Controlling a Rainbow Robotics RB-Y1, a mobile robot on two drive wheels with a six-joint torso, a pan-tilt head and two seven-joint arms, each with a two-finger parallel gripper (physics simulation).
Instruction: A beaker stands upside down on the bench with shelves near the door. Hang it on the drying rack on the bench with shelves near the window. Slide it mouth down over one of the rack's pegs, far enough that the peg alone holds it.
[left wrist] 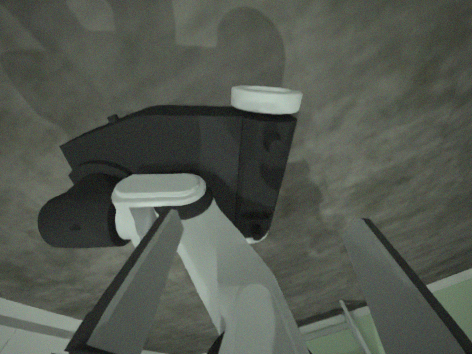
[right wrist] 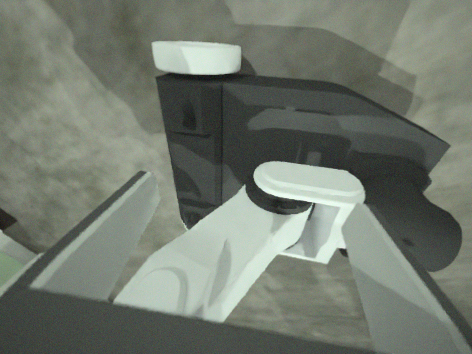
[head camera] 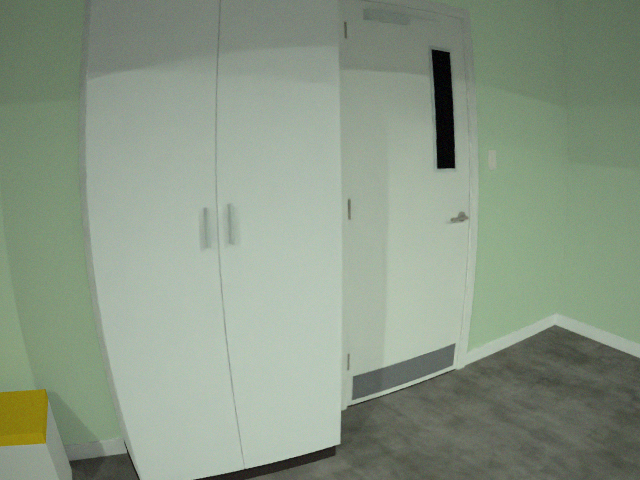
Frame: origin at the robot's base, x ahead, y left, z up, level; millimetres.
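Where they show: left gripper, fingertip midpoint: [left wrist: 261, 224]; right gripper, fingertip midpoint: [right wrist: 250, 200].
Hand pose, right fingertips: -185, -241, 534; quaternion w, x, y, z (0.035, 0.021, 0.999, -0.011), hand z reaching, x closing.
After its pixels a point has its place, as x, y, z.
The beaker, the drying rack and the two benches with shelves do not show in the head view. My left gripper [left wrist: 261, 224] {-122, 253, 542} is open, its two grey fingers spread wide with no object between them; the robot's own body and wheeled base lie behind them. My right gripper [right wrist: 250, 200] {-185, -240, 533} is also open and empty, its fingers wide apart, with the robot's own arm or torso and base behind. Neither gripper shows in the head view.
A tall white cabinet [head camera: 279, 289] {1705, 193, 874} with two doors stands ahead, left of a white door [head camera: 418, 268] {2549, -404, 693} with a lever handle. A white bin [head camera: 25, 462] {1137, 1172, 319} with a yellow top [head camera: 23, 415] {1277, 1210, 452} stands at the lower left. Grey floor [head camera: 491, 413] {2152, -811, 2} stretches at the right.
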